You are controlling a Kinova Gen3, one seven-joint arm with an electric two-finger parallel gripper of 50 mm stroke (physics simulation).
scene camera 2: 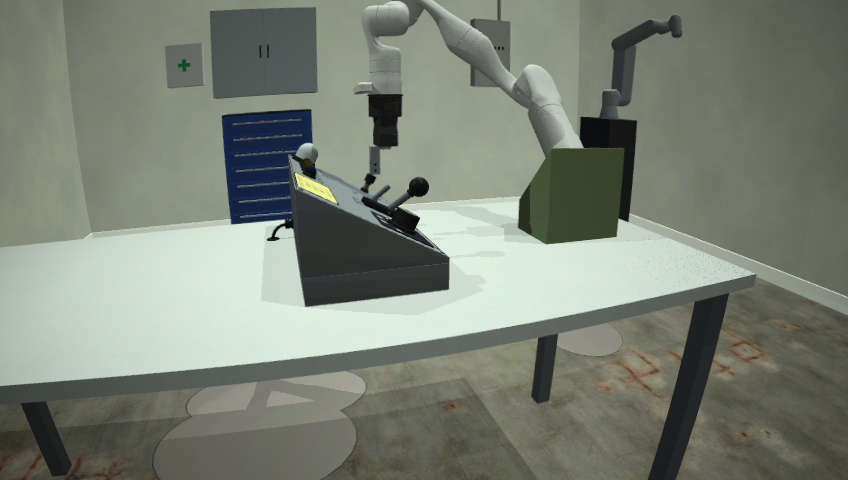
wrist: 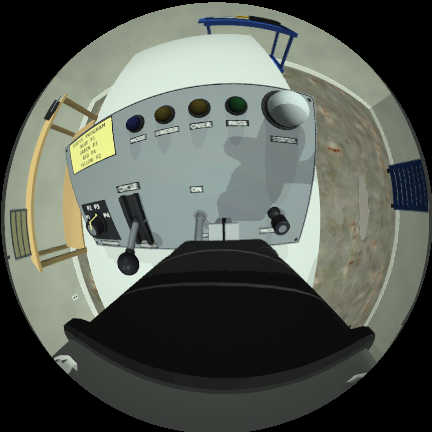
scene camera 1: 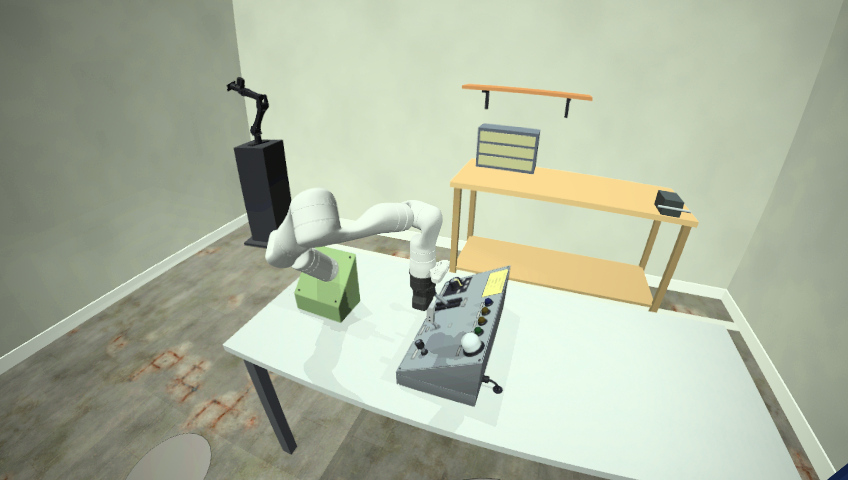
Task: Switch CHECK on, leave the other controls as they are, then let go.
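Note:
The grey toggle lever stands on the sloping control panel. It has an ON label above it and leans away from that label, toward the panel's lower edge. The label below the toggle is mostly hidden by the gripper, so I cannot read CHECK. My gripper is shut and empty, pointing down over the lower part of the panel. In the wrist view its fingertips are just right of the toggle, with a narrow gap showing; contact is not visible.
Left of the toggle are the ball-ended CYCLE lever and a rotary selector. A small black knob lever is on the right. Several lamps and a white STATUS dome line the upper edge.

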